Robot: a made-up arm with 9 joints. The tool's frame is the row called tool. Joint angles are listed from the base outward.
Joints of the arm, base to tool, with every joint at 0 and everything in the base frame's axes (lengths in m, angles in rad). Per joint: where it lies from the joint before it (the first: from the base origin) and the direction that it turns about. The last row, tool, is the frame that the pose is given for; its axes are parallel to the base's.
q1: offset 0.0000 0.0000 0.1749 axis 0 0 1
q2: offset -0.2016 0.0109 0.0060 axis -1 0 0
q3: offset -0.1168 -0.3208 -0.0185 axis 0 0 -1
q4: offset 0.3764 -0.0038 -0.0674 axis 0 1 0
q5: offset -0.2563 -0.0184 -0.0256 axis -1 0 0
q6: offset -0.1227 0.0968 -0.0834 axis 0 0 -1
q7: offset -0.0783 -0.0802 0.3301 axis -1 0 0
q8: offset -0.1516 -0.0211 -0.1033 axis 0 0 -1
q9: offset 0.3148 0.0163 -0.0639 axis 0 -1 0
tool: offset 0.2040 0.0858 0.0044
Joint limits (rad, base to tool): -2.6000..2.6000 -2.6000..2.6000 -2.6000..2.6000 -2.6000..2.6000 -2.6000..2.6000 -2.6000..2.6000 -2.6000..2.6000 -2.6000..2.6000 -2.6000..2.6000
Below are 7 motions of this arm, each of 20 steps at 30 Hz.
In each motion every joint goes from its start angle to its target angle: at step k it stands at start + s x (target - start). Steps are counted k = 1, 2, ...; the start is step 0. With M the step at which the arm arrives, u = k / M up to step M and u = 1 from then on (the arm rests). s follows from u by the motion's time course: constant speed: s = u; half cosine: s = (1 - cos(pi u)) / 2; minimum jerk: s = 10 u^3 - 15 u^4 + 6 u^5.
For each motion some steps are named. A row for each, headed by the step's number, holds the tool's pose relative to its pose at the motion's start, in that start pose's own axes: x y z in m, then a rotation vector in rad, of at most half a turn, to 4 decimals.
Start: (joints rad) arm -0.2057 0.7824 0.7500 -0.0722 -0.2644 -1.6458 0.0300 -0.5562 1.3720
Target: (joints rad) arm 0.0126 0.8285 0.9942 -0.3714 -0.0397 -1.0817 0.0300 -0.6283 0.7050
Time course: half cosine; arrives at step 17
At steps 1, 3, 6, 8, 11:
1: -0.0019 0.0000 -0.0024 -0.0043 0.0092 0.0014
3: -0.0171 -0.0009 -0.0210 -0.0385 0.0803 0.0119
6: -0.0712 -0.0120 -0.0755 -0.1509 0.2925 0.0387
8: -0.1266 -0.0330 -0.1187 -0.2593 0.4714 0.0541
11: -0.2206 -0.0861 -0.1714 -0.4425 0.7292 0.0599

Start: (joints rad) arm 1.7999 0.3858 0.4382 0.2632 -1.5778 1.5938 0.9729 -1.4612 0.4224
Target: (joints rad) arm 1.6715 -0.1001 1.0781 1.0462 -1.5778 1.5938 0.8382 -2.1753 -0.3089
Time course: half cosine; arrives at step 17
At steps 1, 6, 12, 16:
1: 0.0017 0.0041 0.0037 0.0121 0.0010 0.0006
6: 0.0517 0.1065 0.1715 0.3851 0.0120 0.0577
12: 0.0672 0.0213 0.6876 1.0049 -0.1073 0.3226
16: 0.0291 -0.1310 0.8700 1.1779 -0.2035 0.4397

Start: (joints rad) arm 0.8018 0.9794 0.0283 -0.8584 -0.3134 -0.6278 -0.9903 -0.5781 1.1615
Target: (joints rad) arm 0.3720 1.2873 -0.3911 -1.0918 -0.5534 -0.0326 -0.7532 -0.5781 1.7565
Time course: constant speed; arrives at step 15
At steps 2, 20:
2: 0.0212 0.0089 0.0094 -0.0337 -0.1047 -0.0036
20: 0.1508 0.0173 0.0311 -0.4100 -0.8055 -0.0890

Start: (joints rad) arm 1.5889 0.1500 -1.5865 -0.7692 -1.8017 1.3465 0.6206 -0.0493 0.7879
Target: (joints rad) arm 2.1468 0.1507 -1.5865 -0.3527 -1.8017 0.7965 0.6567 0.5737 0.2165
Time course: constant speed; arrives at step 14
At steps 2, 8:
2: -0.0132 -0.0392 0.0042 -0.0666 0.1242 -0.0093
8: -0.0401 -0.1658 0.0446 -0.2758 0.4715 -0.0608

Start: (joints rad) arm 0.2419 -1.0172 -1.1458 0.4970 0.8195 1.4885 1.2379 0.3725 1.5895
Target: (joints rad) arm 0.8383 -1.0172 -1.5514 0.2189 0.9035 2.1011 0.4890 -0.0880 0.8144
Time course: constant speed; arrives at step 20
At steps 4, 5, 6, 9, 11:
4: -0.0772 0.0388 -0.0349 0.0988 0.2630 -0.2618
5: -0.0956 0.0515 -0.0436 0.1330 0.3271 -0.3267
6: -0.1134 0.0655 -0.0521 0.1710 0.3903 -0.3910
9: -0.1620 0.1143 -0.0760 0.3062 0.5744 -0.5792
11: -0.1891 0.1516 -0.0902 0.4134 0.6920 -0.6993

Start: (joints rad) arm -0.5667 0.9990 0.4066 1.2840 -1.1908 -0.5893 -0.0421 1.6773 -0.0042
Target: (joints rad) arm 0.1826 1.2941 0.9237 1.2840 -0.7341 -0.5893 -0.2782 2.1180 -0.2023
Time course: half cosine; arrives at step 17
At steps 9, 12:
9: 0.0315 0.0142 0.0639 0.0295 0.0256 0.1194
12: 0.0656 0.0293 0.0800 0.0337 0.0654 0.1841

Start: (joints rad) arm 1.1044 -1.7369 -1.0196 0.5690 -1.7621 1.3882 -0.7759 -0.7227 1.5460
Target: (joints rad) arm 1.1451 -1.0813 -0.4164 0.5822 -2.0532 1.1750 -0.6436 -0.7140 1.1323
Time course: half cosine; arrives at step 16
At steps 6, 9, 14, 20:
6: 0.0743 -0.0349 0.0590 -0.0534 -0.0269 -0.1701
9: 0.1205 -0.0683 0.1502 -0.0224 -0.0639 -0.3274
14: 0.1331 -0.1017 0.2967 0.1222 -0.1202 -0.4845
20: 0.1312 -0.1043 0.3131 0.1434 -0.1263 -0.4966

